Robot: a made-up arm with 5 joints.
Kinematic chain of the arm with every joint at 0, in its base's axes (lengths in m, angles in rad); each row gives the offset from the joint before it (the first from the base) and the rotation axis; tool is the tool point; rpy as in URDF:
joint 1: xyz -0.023 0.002 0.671 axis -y
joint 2: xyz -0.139 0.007 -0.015 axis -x
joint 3: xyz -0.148 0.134 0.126 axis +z
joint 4: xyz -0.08 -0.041 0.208 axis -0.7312 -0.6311 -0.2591
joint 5: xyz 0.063 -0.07 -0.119 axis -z
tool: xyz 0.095 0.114 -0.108 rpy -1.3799 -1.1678 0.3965
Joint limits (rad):
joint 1: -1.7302..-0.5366
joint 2: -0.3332..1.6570
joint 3: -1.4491..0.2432
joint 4: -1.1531..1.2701
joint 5: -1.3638..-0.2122
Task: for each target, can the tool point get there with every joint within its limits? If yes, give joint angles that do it. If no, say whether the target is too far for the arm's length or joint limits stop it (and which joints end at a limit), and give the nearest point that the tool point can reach.
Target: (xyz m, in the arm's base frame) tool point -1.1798 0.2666 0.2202
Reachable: no: too far | nearest point -0.5998 0.2578 0.5379 | short by 0.661 m
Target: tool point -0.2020 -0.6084 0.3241
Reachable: no: joint limits stop it (at a limit: joint 1, joint 2, joint 5) | nearest point -0.3163 0.1108 0.5610 | short by 0.766 m
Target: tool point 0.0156 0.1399 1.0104
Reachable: yes | joints -1.5174 0.3083 -0.7508 0.4458 -1.1547
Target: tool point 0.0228 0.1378 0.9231
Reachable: yes | joints -1.4408 1.0034 0.0384 0.9444 -1.1829
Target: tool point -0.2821 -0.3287 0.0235
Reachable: no: joint limits stop it (at a limit: joint 1, joint 2, joint 5) | nearest point -0.3380 0.1617 0.4686 | short by 0.665 m
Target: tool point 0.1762 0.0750 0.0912
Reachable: no: joint limits stop it (at a limit: joint 1, joint 2, joint 3, joint 4, joint 5) | nearest point -0.2852 0.2014 0.4450 | short by 0.595 m
